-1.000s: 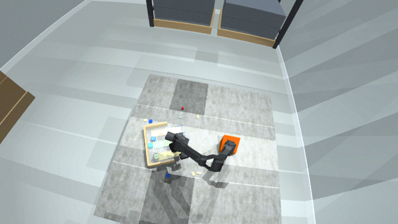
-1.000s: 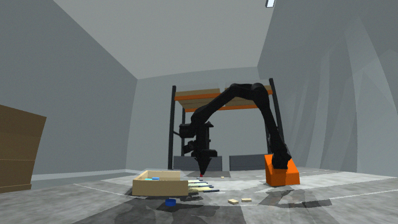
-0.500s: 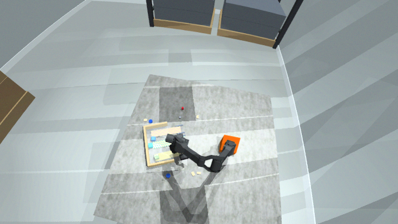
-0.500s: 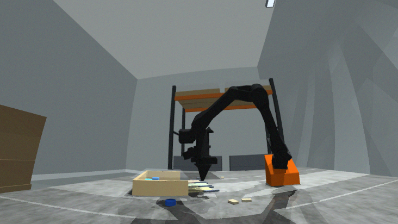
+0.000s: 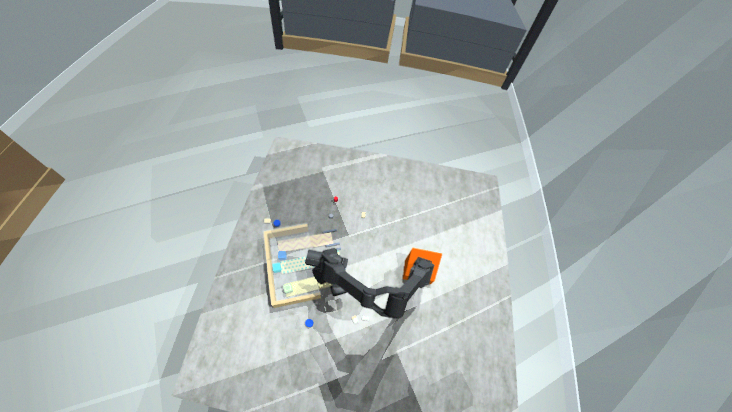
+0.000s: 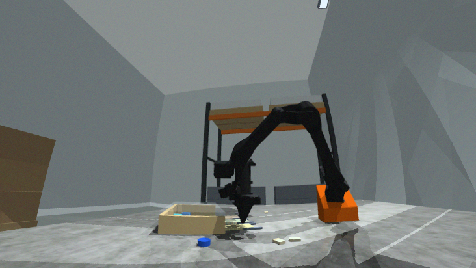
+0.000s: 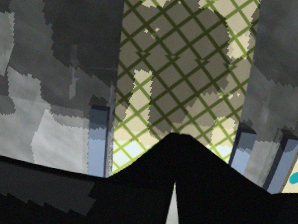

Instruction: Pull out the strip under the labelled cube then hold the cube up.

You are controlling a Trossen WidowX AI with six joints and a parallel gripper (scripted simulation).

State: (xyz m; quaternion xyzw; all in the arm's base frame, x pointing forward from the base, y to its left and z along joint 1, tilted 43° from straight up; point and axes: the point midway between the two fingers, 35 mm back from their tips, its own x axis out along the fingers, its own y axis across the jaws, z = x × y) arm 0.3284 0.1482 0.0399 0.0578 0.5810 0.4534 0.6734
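The yellow-green cross-hatched strip is 70 mm ahead of my gripper tip, 50 mm to the left of it and 10 mm below it. The rest, counted from my gripper tip: labelled cube (160 mm ahead, 110 mm to the left, 10 mm above); red peg (370 mm to the right, 120 mm ahead).
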